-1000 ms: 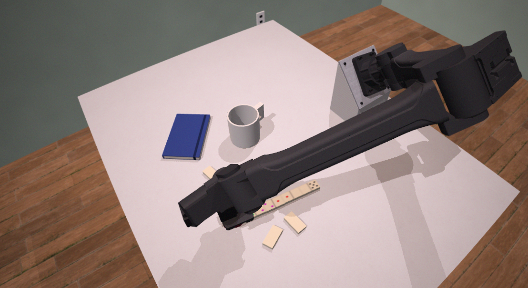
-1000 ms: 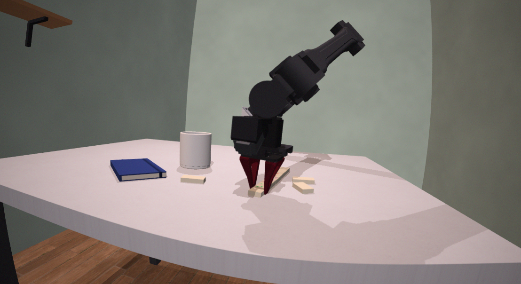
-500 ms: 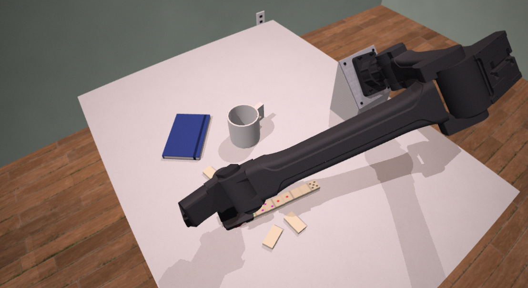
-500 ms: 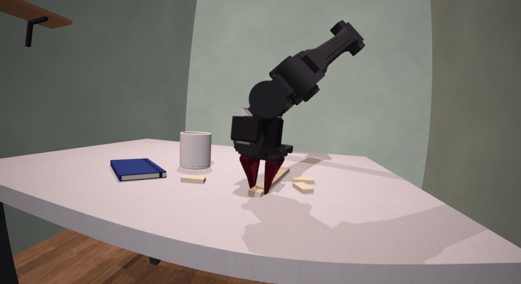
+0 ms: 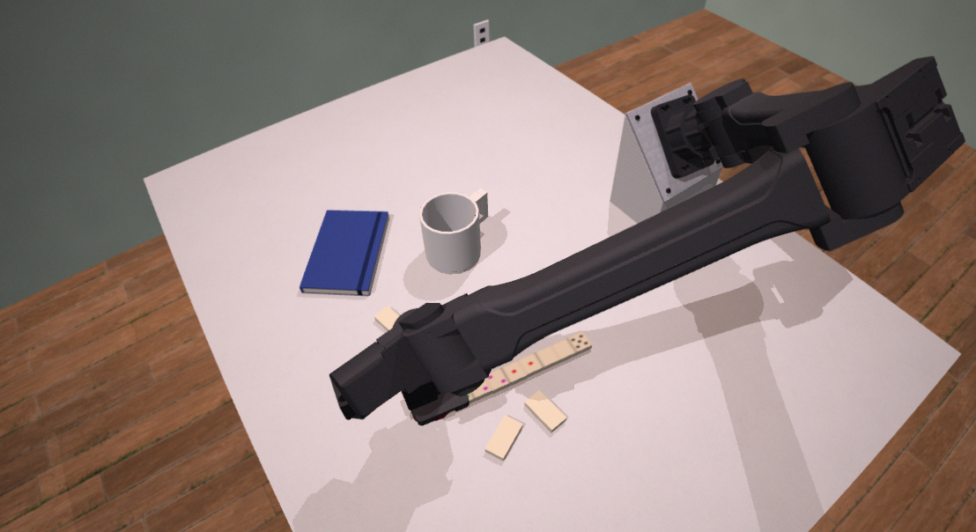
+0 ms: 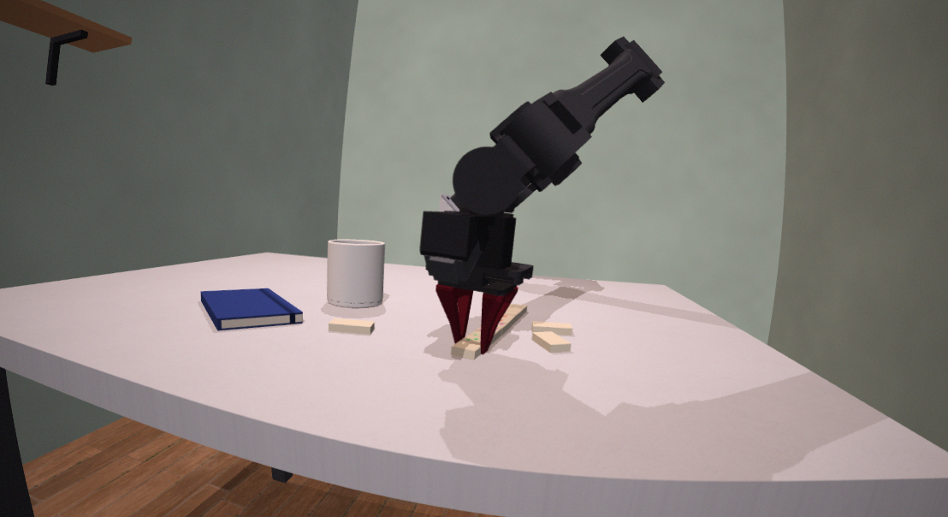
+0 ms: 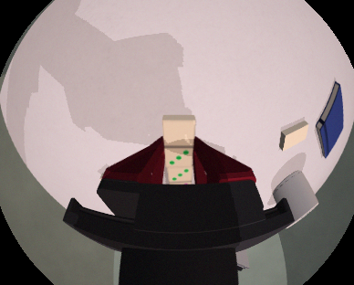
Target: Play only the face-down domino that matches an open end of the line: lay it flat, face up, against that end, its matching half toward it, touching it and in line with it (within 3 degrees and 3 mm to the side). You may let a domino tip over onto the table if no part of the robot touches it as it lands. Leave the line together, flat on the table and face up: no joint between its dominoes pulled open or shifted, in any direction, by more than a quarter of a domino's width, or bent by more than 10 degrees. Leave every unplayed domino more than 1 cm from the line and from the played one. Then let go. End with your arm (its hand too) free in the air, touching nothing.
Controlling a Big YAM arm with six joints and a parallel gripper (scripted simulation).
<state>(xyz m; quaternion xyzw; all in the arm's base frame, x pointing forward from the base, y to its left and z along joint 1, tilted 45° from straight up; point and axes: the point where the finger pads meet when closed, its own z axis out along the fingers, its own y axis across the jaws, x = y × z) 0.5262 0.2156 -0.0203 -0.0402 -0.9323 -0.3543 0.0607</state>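
Right now my hand is right at the domino. The rest, counted from my hand: white mug (16 cm behind, 23 cm to the right, 3 cm above); blue notebook (1 cm behind, 33 cm to the right).
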